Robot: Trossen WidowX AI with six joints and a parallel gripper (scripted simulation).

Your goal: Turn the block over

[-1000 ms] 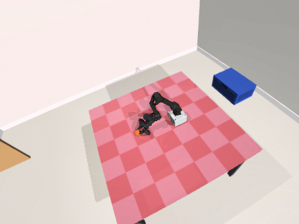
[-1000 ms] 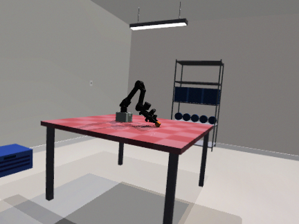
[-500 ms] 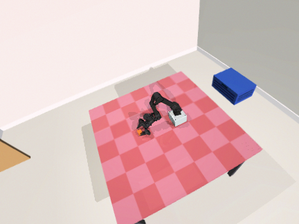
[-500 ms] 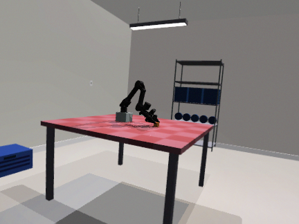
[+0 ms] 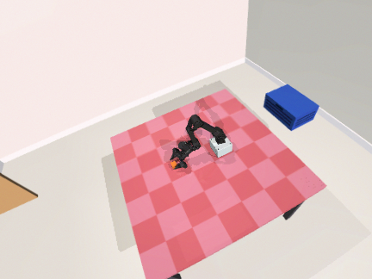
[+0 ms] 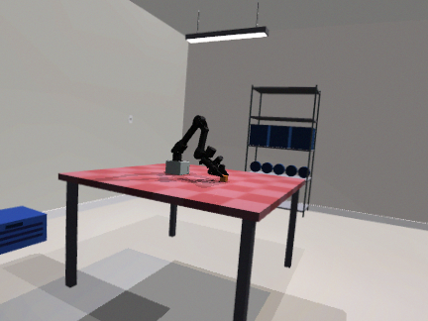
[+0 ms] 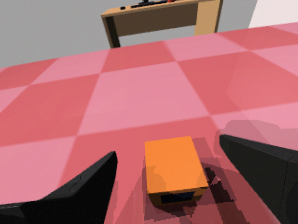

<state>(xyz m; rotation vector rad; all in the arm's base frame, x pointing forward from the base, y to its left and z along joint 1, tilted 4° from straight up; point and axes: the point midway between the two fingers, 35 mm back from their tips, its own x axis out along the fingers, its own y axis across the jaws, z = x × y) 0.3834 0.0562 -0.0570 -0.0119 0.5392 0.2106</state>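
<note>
Right now my gripper tip is 20 mm past the block and 20 mm above it.
</note>
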